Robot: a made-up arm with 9 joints. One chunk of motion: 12 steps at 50 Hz.
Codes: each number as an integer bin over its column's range. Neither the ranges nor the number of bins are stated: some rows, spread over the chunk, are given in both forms.
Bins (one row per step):
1: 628 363 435 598 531 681 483 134 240
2: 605 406 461 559 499 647 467 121 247
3: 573 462 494 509 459 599 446 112 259
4: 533 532 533 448 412 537 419 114 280
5: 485 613 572 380 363 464 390 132 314
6: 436 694 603 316 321 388 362 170 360
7: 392 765 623 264 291 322 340 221 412
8: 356 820 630 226 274 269 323 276 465
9: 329 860 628 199 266 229 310 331 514
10: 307 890 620 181 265 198 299 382 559
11: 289 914 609 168 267 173 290 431 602
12: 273 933 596 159 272 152 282 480 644
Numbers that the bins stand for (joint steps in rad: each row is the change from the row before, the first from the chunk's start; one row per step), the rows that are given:
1: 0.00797 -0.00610 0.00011 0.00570 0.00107 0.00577 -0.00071 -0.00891 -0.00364
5: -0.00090 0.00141 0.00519 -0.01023 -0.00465 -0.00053 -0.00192 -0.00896 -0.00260
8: -0.00891 0.00762 0.00733 -0.02149 -0.00767 -0.00619 -0.00280 -0.00565 -0.00048
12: -0.01406 0.01102 0.00607 -0.02638 -0.00774 -0.00959 -0.00333 -0.00095 0.00203
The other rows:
2: 0.00655 -0.00481 0.00107 0.00285 -0.00002 0.00478 -0.00092 -0.00921 -0.00354
3: 0.00456 -0.00313 0.00230 -0.00081 -0.00138 0.00339 -0.00120 -0.00942 -0.00337
4: 0.00208 -0.00102 0.00374 -0.00526 -0.00298 0.00159 -0.00155 -0.00938 -0.00308
6: -0.00394 0.00384 0.00633 -0.01491 -0.00608 -0.00274 -0.00229 -0.00809 -0.00195
7: -0.00667 0.00597 0.00707 -0.01871 -0.00710 -0.00465 -0.00258 -0.00691 -0.00123
9: -0.01058 0.00883 0.00726 -0.02346 -0.00795 -0.00735 -0.00297 -0.00438 0.00020
10: -0.01195 0.00973 0.00696 -0.02477 -0.00798 -0.00825 -0.00311 -0.00321 0.00083
11: -0.01306 0.01045 0.00656 -0.02572 -0.00791 -0.00898 -0.00323 -0.00208 0.00144

